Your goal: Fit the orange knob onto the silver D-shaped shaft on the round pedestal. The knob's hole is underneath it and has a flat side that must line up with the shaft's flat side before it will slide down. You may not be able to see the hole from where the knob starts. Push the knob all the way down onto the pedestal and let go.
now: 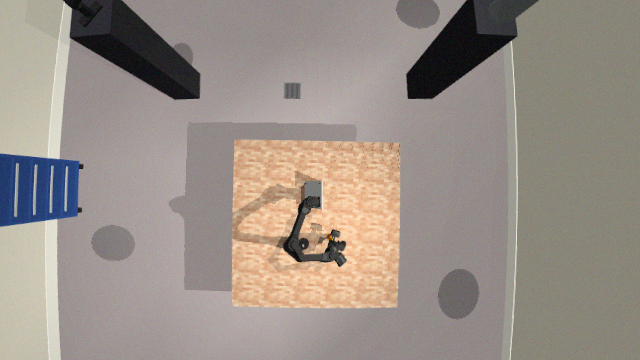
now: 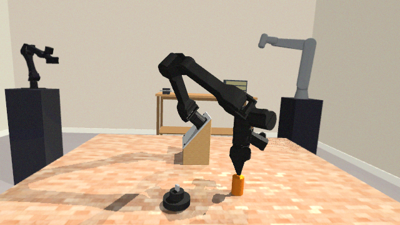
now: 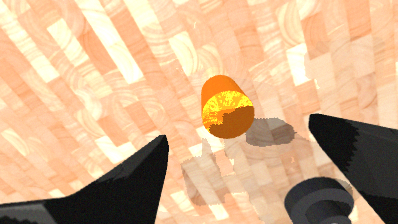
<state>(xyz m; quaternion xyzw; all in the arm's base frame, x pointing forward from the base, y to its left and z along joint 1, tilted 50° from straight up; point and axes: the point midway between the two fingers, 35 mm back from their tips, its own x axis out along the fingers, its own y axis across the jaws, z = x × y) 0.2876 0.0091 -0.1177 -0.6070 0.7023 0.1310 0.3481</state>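
My gripper tip is 40 mm above the orange knob. Also, from my gripper tip: round pedestal: 210 mm to the right, 60 mm below, 50 mm ahead.
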